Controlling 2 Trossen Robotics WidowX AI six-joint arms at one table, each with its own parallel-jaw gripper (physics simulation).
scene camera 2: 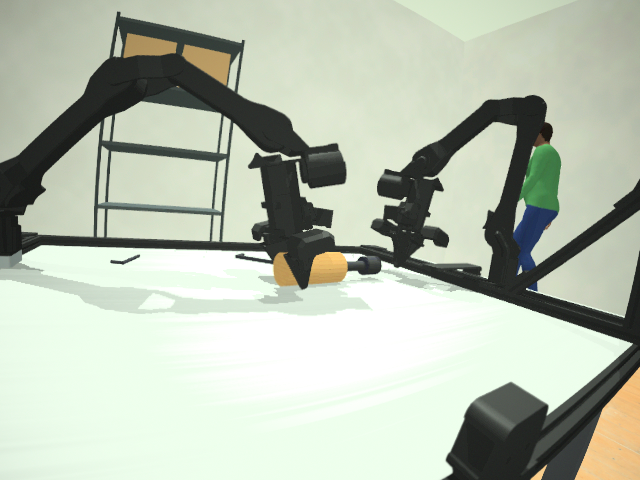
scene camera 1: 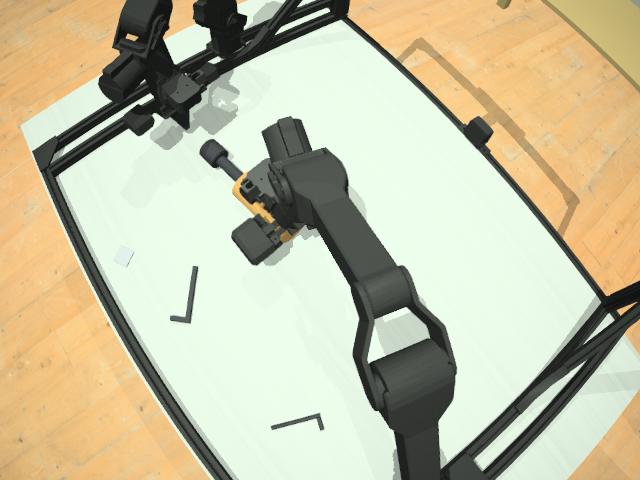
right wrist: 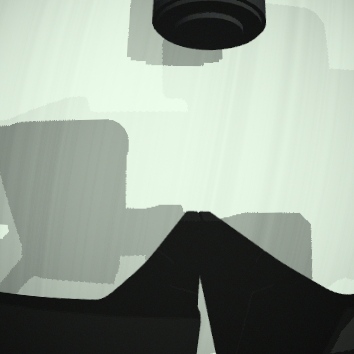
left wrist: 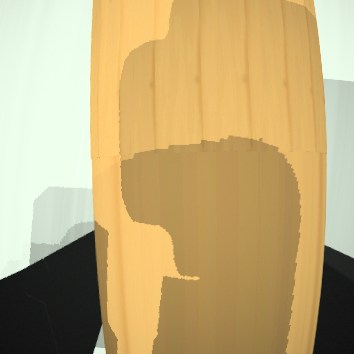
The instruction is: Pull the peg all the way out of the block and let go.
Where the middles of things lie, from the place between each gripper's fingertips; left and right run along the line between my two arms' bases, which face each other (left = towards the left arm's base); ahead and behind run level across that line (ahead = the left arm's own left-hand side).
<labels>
The dark peg [scene camera 1: 211, 151] lies 5 cm behind my right hand, 12 cm to the left of it and 1 cm above it. Round my right hand: wooden cylinder block [scene camera 2: 329, 267] (10 cm behind, 21 cm to the left, 1 cm above).
My left hand is 30 mm to the left of the wooden cylinder block, 30 mm below it and 10 mm short of it. From my left hand the other things lie so: dark peg: 120 mm to the right, 60 mm ahead, 30 mm above.
</labels>
